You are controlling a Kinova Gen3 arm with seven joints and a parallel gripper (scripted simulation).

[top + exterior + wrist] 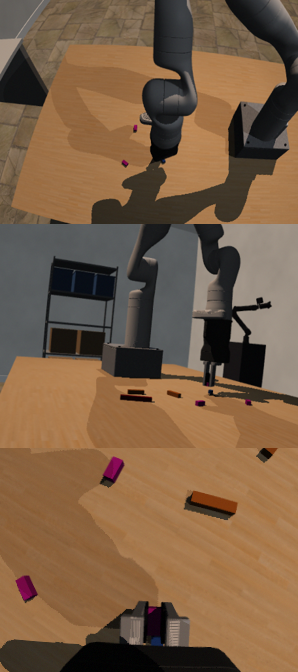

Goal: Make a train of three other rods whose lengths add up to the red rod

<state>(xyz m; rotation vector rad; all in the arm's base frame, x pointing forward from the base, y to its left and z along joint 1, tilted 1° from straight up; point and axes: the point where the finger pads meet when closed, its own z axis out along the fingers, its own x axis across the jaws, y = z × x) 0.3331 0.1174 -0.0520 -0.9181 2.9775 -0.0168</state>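
Right now my hand is 2 cm past the blue rod, 2 cm to the right of it and 4 cm above it. Also, from my hand: red rod (6 cm ahead, 22 cm to the right, 4 cm below).
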